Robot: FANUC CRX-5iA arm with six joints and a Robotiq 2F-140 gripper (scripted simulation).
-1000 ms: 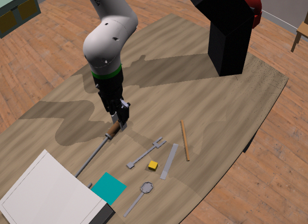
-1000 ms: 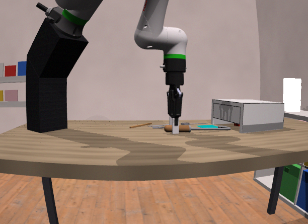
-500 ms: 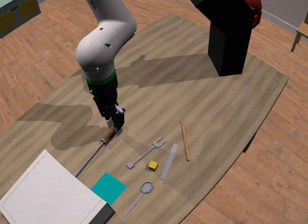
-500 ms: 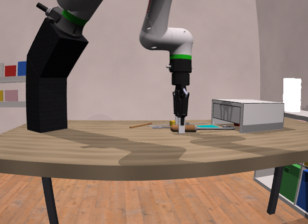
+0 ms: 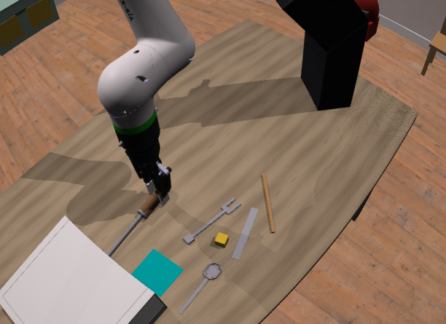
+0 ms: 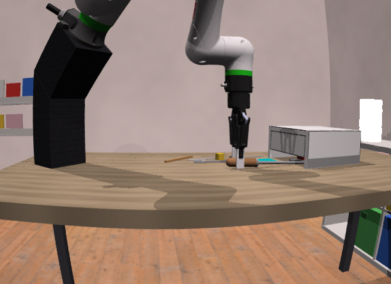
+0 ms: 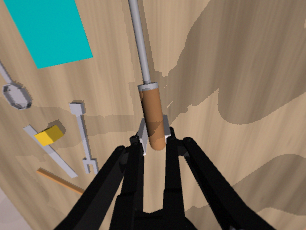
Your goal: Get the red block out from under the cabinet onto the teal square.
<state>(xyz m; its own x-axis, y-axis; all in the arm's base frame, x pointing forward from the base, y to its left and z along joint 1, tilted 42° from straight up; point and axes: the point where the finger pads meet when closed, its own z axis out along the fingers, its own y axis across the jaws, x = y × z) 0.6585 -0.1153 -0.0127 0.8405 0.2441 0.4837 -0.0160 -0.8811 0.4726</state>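
Right now my hand is 17 cm short of the teal square, 12 cm to the right of it and 4 cm above it. The rest, counted from my hand: grey fork tool: 2 cm behind, 15 cm to the left, 3 cm below; then grey flat bar: 4 cm behind, 24 cm to the left, 4 cm below; then yellow cube: 1 cm ahead, 20 cm to the left, 3 cm below.
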